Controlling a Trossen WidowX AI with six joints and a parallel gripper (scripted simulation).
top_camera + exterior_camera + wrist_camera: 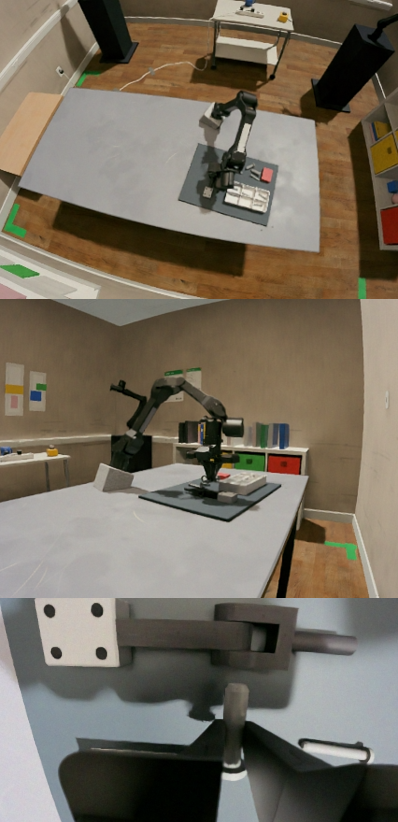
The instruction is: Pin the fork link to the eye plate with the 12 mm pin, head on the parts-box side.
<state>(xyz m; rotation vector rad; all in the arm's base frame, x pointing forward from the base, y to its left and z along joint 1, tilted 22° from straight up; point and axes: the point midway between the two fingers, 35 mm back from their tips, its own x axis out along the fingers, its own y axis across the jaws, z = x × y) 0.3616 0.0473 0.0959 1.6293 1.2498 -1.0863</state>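
Right now the eye plate is 1 cm ahead of my hand, 5 cm to the right of it and 6 cm below it. The rest, counted from my hand: mat: 1 cm ahead, 5 cm to the left, 8 cm below; then headed pin: 3 cm below; then fork link: 3 cm behind, 4 cm to the right, 6 cm below.
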